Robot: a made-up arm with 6 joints. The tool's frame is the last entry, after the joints. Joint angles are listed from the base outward.
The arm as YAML. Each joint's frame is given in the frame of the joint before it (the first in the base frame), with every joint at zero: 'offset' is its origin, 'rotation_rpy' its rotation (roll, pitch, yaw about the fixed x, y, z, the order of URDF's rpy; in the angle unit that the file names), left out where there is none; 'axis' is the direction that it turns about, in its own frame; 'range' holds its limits. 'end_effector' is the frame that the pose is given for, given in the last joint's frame.
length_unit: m
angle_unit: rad
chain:
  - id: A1
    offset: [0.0, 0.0, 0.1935]
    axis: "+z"
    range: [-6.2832, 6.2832]
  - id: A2
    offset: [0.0, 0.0, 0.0]
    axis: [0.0, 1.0, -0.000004]
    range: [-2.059, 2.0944]
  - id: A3
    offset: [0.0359, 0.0, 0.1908]
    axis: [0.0, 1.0, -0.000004]
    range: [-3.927, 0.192]
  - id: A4
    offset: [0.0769, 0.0, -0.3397]
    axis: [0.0, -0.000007, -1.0]
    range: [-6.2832, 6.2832]
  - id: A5
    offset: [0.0, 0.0, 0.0]
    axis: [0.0, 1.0, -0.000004]
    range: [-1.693, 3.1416]
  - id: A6
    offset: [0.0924, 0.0, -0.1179]
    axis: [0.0, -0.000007, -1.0]
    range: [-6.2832, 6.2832]
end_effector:
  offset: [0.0, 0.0, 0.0]
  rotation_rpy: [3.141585, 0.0, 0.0]
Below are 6 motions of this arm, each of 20 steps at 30 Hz.
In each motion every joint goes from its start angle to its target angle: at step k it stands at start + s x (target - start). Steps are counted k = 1, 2, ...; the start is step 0. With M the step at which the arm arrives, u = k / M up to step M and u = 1 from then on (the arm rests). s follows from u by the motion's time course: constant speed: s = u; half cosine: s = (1 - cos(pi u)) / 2; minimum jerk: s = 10 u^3 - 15 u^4 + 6 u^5.
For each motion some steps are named. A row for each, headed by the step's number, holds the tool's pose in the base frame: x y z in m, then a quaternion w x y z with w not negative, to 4 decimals.
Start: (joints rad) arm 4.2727 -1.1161 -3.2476 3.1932 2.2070 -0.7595
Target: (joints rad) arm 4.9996 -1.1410 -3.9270 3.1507 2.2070 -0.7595
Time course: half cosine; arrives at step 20
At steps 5, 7, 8, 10, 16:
5: 0.1718 0.5170 0.1729 0.0260 0.5230 0.8297 -0.1934
7: 0.1212 0.5175 0.1383 0.0491 0.4811 0.8436 -0.2332
8: 0.0925 0.5143 0.1191 0.0640 0.4566 0.8500 -0.2549
10: 0.0336 0.4992 0.0799 0.0995 0.4033 0.8593 -0.2986
16: -0.0934 0.4131 -0.0091 0.2138 0.2606 0.8562 -0.3914

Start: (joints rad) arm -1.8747 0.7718 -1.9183 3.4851 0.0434 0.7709
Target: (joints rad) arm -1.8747 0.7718 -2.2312 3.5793 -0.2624 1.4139
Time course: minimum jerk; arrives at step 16
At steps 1, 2, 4, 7, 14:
1: -0.1447 -0.5596 0.1107 0.5174 0.8268 0.0586 -0.2128
2: -0.1445 -0.5600 0.1123 0.5188 0.8270 0.0547 -0.2096
4: -0.1434 -0.5623 0.1222 0.5274 0.8276 0.0304 -0.1896
7: -0.1390 -0.5680 0.1543 0.5504 0.8246 -0.0458 -0.1225
14: -0.1262 -0.5708 0.2241 0.5730 0.7951 -0.1966 0.0305

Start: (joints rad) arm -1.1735 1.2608 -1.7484 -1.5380 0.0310 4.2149
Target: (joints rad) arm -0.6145 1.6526 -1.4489 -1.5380 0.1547 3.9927
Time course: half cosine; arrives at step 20
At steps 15, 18, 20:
15: 0.2178 -0.0838 -0.3218 0.0842 -0.0174 -0.9961 0.0198
18: 0.1875 -0.0453 -0.3328 0.1216 0.0335 -0.9920 0.0017
20: 0.1808 -0.0381 -0.3346 0.1292 0.0437 -0.9907 -0.0018

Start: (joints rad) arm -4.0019 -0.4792 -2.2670 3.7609 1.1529 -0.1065
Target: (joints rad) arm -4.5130 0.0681 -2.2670 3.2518 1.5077 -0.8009
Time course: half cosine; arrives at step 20
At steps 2, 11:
2: 0.0252 0.0333 0.8665 0.2384 0.4037 0.0682 0.8806
11: -0.0425 0.1722 0.8415 0.6361 0.3413 0.0321 0.6912

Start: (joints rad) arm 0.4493 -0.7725 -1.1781 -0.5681 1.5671 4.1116
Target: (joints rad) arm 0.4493 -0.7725 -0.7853 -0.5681 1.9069 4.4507
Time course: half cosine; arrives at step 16
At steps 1, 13, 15, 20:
1: 0.3002 0.0744 0.4930 0.3158 0.2948 0.8972 -0.0913
13: 0.2899 0.0559 0.3217 0.1213 0.4254 0.8507 -0.2840
15: 0.2859 0.0533 0.3091 0.1083 0.4339 0.8417 -0.3024
20: 0.2853 0.0529 0.3076 0.1067 0.4350 0.8405 -0.3048

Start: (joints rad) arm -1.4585 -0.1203 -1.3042 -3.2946 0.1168 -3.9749
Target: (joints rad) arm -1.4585 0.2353 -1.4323 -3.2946 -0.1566 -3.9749
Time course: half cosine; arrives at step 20
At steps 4, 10, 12, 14, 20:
4: 0.0412 -0.4760 0.3054 0.6363 0.7149 -0.1674 0.2367
10: 0.0398 -0.4815 0.2486 0.5659 0.7764 -0.1877 0.2043
12: 0.0390 -0.4816 0.2271 0.5375 0.7979 -0.1948 0.1912
14: 0.0383 -0.4808 0.2080 0.5112 0.8162 -0.2009 0.1791
20: 0.0371 -0.4780 0.1801 0.4713 0.8416 -0.2094 0.1607

